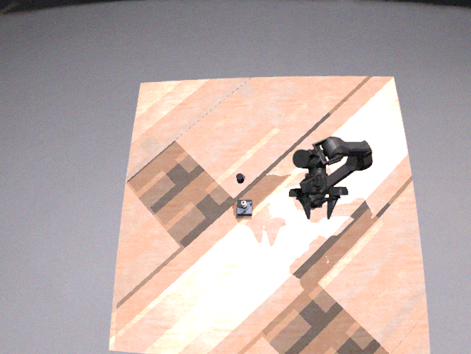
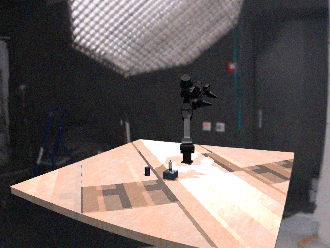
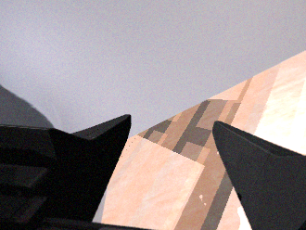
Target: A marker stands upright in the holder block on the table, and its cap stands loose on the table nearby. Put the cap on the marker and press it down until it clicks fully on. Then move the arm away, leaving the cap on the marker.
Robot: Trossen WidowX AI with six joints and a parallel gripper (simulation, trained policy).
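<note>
Right now my gripper tip is 280 mm short of the dark cap, 290 mm to the left of it and 370 mm above it. Also, from my gripper tip: blue-grey holder block (260 mm ahead, 160 mm to the right, 370 mm below).
</note>
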